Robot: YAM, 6 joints.
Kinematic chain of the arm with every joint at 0, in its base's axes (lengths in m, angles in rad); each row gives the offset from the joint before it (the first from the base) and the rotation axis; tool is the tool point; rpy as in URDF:
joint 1: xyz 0 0 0.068 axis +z
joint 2: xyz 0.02 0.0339 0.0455 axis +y
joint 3: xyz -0.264 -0.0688 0 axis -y
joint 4: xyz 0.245 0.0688 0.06 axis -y
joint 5: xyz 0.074 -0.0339 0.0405 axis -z
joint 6: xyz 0.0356 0 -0.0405 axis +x
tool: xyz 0 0 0 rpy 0 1.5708 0
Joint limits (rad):
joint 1: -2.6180..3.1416
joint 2: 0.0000..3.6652
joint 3: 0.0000..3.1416
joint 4: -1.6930..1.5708
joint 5: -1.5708..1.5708
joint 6: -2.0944..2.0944
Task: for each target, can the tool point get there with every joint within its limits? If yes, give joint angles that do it. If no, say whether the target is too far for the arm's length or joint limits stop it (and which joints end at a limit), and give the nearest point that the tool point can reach.
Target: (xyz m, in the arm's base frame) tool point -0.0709 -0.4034 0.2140
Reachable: yes | joints -1.6676 2.0829 1.6846 -1.0628 1.0890 0.4239
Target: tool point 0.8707 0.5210 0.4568
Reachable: no: too far | nearest point 0.5248 0.3140 0.3177 | short by 0.426 m
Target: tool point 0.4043 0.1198 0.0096
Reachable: yes | joints 0.2820 2.4246 1.0388 0.9357 -0.0714 0.1210
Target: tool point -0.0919 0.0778 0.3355
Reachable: yes | joints 2.7036 0.6221 0.3783 1.1116 1.0860 0.9158
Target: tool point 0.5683 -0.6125 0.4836
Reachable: no: too far | nearest point 0.4012 -0.4324 0.3721 | short by 0.270 m
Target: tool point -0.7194 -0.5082 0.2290
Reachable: no: too far | nearest point -0.5230 -0.3694 0.1967 | short by 0.243 m
